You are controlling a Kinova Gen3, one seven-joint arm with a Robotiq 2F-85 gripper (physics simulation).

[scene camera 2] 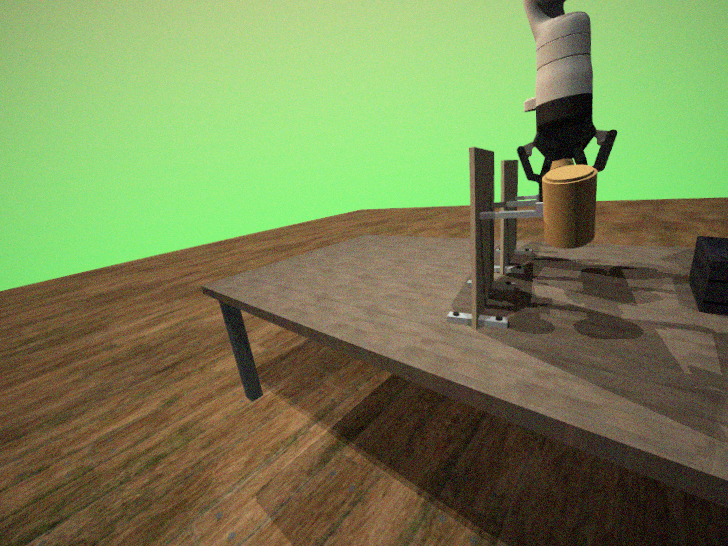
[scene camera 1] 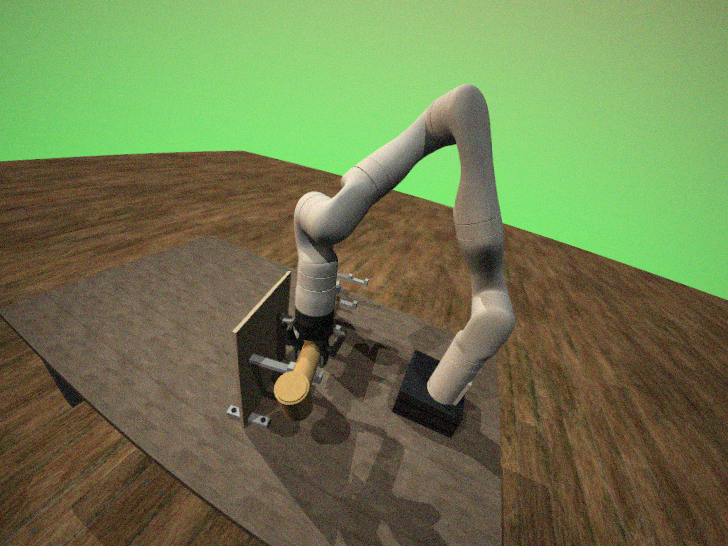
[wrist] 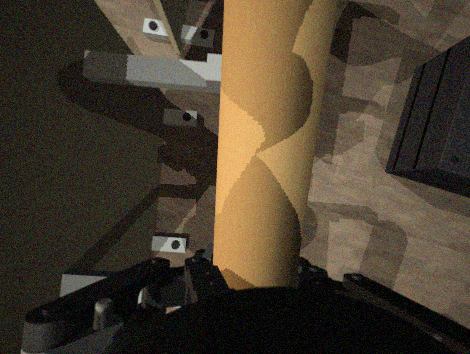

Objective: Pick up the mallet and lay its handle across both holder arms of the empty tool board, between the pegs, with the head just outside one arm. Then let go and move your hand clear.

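Places are measured from the arm's base along level axes (x left, y up, z ahead), in centimetres.
Pixels of known places: gripper, fingertip midpoint: (scene camera 1: 311,362); arm's base, origin of the base link: (scene camera 1: 442,390).
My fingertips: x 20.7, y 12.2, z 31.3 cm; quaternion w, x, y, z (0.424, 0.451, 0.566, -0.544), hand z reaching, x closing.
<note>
Ahead of a thing's pixels: the offset from my fingertips to its top centre. "pt": to the spot under its first point. Level surfaces: height alone.
The orange wooden mallet (scene camera 1: 297,378) (scene camera 2: 569,205) (wrist: 262,152) is held level in front of the near tool board (scene camera 1: 264,328) (scene camera 2: 482,235). My gripper (scene camera 1: 311,343) (scene camera 2: 563,158) (wrist: 250,260) is shut on its handle and points straight down. The handle runs along the board face, over the grey holder arm (scene camera 1: 267,363) (scene camera 2: 508,215) (wrist: 158,72). The head hangs just outside this near arm. The second arm is mostly hidden by my gripper. I cannot tell whether the handle touches the arms.
A second board @[pt dx -30.8, dy -0.7, dz +18.1 cm] (scene camera 2: 509,194) with grey pegs @[pt dx -43.9, dy -2.4, dz +9.6 cm] (scene camera 1: 352,278) stands right behind the first. The arm's black base block (scene camera 1: 426,399) (scene camera 2: 711,273) (wrist: 437,126) sits to the right. Small grey foot brackets @[pt dx +9.0, dy -18.2, dz +11.1 cm] (scene camera 1: 246,416) (scene camera 2: 477,319) hold the near board to the table @[dy -21.4 cm] (scene camera 1: 129,328).
</note>
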